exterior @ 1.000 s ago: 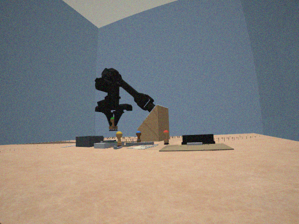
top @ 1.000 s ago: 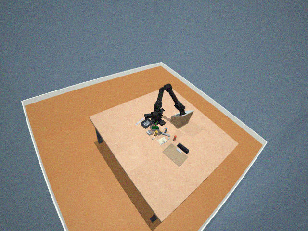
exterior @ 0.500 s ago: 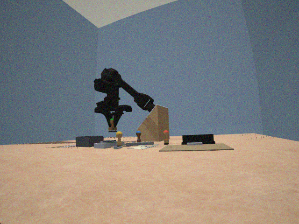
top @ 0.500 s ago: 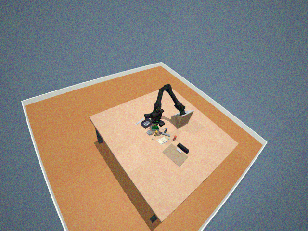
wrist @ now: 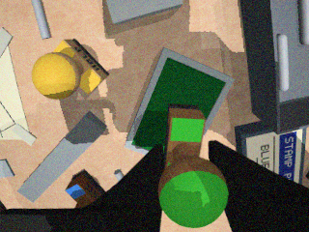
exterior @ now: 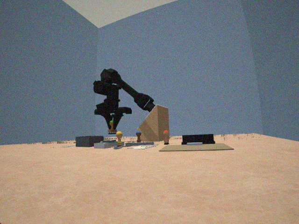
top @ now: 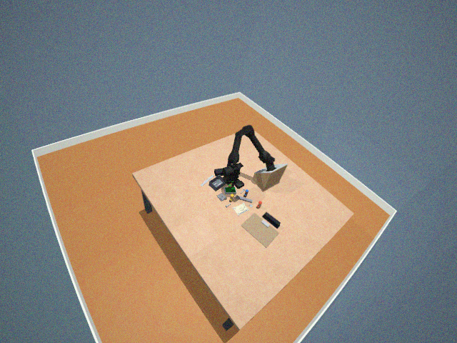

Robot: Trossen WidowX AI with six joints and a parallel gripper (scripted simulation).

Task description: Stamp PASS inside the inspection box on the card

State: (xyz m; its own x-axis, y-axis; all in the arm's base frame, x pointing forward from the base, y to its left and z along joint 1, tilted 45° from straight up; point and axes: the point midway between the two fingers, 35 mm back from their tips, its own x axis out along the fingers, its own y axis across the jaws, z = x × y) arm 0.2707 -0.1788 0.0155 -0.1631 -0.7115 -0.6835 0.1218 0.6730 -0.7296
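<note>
My gripper tip is 70 mm above the green ink pad. From my gripper tip the other things lie so: green-knobbed stamp (right at my gripper tip); yellow-knobbed stamp (50 mm ahead, 70 mm to the left, 60 mm below); blue stamp pad tin (80 mm behind, 80 mm to the right, 60 mm below).
</note>
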